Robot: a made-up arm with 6 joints.
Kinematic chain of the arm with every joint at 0, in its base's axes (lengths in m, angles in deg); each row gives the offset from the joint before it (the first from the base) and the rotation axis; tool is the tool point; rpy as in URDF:
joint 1: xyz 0 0 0.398 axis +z
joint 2: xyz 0 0 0 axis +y
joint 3: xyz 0.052 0 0.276 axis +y
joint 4: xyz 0.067 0 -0.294 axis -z
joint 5: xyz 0 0 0 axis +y
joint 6: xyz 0.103 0 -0.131 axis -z
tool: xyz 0 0 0 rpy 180 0 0
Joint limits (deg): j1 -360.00..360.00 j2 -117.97..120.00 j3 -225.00..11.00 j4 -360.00..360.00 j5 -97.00..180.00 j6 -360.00..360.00
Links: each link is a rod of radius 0.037 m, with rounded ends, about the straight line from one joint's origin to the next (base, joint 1, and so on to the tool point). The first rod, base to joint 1, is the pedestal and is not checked.
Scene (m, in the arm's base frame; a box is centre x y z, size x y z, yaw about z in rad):
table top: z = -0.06
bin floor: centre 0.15 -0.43 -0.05 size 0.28 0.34 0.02 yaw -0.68
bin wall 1: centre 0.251 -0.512 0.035 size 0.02 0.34 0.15 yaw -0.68
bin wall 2: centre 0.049 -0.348 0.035 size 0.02 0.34 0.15 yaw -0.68
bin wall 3: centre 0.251 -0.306 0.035 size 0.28 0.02 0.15 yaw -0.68
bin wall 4: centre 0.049 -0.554 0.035 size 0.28 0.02 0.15 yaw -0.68
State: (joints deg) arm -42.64 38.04 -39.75 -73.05 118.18 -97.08
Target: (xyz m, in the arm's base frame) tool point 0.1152 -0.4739 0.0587
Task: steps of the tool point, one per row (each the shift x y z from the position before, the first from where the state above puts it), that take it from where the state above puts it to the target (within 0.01 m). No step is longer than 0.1 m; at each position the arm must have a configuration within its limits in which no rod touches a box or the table.
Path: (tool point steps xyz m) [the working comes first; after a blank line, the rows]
Joints at the target: -61.38 74.48 -90.81 -96.57 87.68 -97.08
Straight joint move there: clear.

1: 0.0229 -0.0529 -0.0530
2: 0.0154 -0.0519 -0.0522
3: 0.0075 -0.0485 -0.0501
4: -0.0007 -0.0427 -0.0471

